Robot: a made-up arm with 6 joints.
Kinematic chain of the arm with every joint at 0, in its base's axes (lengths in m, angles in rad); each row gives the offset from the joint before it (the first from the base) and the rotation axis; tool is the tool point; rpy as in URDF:
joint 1: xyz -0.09 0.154 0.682 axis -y
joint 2: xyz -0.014 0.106 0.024 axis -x
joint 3: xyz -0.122 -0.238 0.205 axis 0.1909 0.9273 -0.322
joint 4: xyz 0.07 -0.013 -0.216 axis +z
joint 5: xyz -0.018 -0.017 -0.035 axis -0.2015 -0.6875 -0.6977
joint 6: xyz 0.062 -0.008 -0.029 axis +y
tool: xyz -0.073 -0.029 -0.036 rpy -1.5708 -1.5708 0
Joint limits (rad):
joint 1: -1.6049..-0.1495
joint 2: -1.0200..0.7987
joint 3: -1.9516..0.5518
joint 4: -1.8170..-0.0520
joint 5: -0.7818..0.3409
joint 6: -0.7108..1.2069
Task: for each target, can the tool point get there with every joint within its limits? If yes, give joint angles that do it. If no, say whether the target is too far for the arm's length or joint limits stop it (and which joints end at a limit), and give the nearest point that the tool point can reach.
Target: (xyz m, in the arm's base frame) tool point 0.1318 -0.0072 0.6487
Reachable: yes | joints -0.8614 0.0490 -1.2219 -0.2769 -0.5602 -0.0451
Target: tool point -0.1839 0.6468 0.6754
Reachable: no: joint limits stop it (at a limit: joint 2, joint 4, joint 5, joint 6) | nearest point -0.3498 0.2885 0.6637 | short by 0.395 m
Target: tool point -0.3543 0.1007 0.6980
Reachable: yes | joints -1.1179 -0.6561 0.0373 -0.5171 0.1738 0.0988
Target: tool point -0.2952 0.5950 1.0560
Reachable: no: joint limits stop it (at a limit: joint 1, joint 2, joint 3, joint 4, joint 5, joint 6) | nearest point -0.2665 0.2859 0.9515 | short by 0.328 m
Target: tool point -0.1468 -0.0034 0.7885
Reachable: yes | joints -1.0367 0.5120 0.0281 -1.4228 -0.6754 -0.4920
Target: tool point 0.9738 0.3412 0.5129
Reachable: no: too far | nearest point 0.3950 0.2960 0.6049 | short by 0.588 m
